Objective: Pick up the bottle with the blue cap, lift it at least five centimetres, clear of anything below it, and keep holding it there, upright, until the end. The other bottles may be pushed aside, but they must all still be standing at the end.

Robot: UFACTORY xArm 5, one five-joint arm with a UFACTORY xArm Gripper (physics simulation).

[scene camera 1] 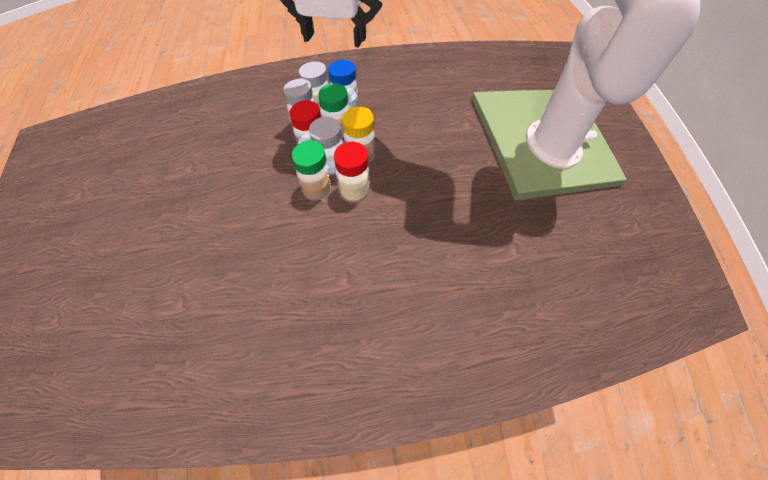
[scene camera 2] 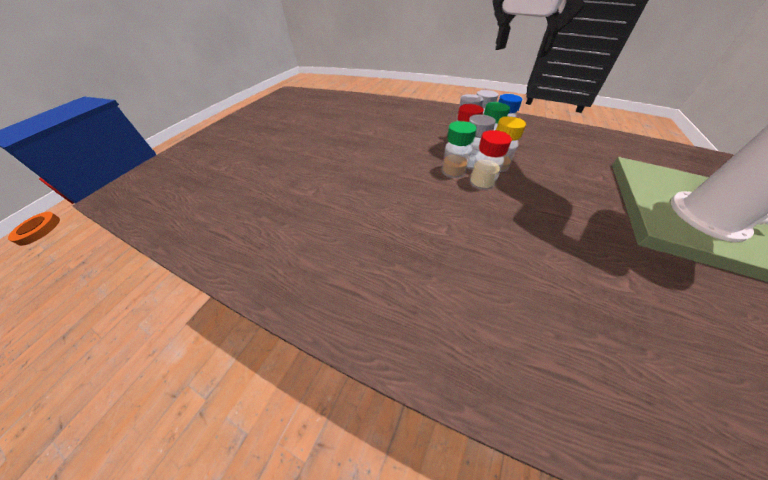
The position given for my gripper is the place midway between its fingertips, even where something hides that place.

In view: my gripper [scene camera 2: 520, 52], a green-capped bottle [scene camera 1: 333, 98], a yellow-capped bottle [scene camera 1: 358, 122] and a green-capped bottle [scene camera 1: 309, 158].
The yellow-capped bottle is seen too in scene camera 2 [scene camera 2: 513, 126]. My gripper is seen too in scene camera 1 [scene camera 1: 333, 40].
